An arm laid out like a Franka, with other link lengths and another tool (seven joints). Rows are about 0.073 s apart.
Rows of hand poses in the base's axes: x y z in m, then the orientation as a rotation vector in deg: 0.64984, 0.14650, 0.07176, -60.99, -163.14, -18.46; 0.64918, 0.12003, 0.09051, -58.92, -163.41, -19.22; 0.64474, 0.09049, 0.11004, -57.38, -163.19, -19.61; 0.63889, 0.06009, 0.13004, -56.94, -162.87, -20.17; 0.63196, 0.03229, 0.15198, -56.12, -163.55, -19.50; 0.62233, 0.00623, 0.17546, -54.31, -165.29, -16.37; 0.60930, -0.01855, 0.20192, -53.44, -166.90, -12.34; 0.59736, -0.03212, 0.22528, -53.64, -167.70, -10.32; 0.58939, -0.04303, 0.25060, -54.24, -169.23, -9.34; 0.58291, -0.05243, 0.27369, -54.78, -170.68, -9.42; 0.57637, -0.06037, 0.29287, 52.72, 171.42, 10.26; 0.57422, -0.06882, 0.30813, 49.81, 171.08, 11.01; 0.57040, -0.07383, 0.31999, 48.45, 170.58, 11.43; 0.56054, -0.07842, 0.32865, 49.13, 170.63, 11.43; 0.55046, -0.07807, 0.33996, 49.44, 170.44, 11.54
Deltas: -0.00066, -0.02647, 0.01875, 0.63, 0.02, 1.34; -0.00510, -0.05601, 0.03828, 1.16, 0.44, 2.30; -0.01095, -0.08641, 0.05828, 1.66, 0.63, 2.52; -0.01788, -0.11421, 0.08022, 1.13, 0.44, 3.16; -0.02751, -0.14027, 0.10370, -1.10, 0.31, 4.66; -0.04054, -0.16505, 0.13016, -3.95, 0.28, 5.55; -0.05248, -0.17862, 0.15352, -5.45, 0.10, 5.57; -0.06045, -0.18953, 0.17884, -6.65, -1.13, 5.37; -0.06693, -0.19893, 0.20193, -7.19, -2.57, 5.17; -0.07347, -0.20687, 0.22111, -6.98, -3.71, 6.44; -0.07562, -0.21532, 0.23637, -6.87, -5.13, 8.01; -0.07944, -0.22033, 0.24823, -6.86, -6.09, 8.66; -0.08930, -0.22492, 0.25689, -6.79, -5.82, 8.27; -0.09938, -0.22457, 0.26820, -6.76, -5.91, 8.03
